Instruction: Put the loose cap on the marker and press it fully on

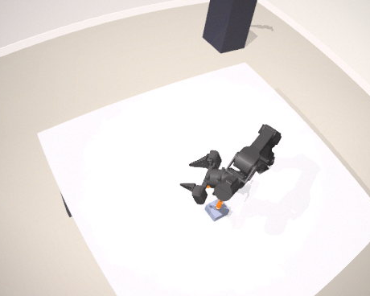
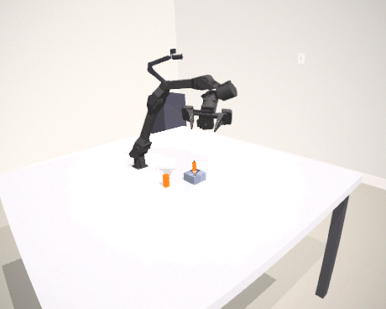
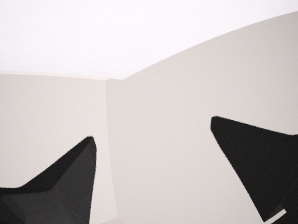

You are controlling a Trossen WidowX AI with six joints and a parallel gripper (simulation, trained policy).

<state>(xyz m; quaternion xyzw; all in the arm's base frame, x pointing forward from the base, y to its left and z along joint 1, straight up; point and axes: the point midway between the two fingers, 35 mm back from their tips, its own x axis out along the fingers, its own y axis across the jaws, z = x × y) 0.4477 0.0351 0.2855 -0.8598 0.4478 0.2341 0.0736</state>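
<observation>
The orange cap lies 240 mm below my gripper tip, 190 mm behind it and 50 mm to the right of it. From my gripper tip the other things lie so: orange marker: 200 mm below, 150 mm behind, 80 mm to the left; grey holder block: 250 mm below, 150 mm behind, 80 mm to the left.
</observation>
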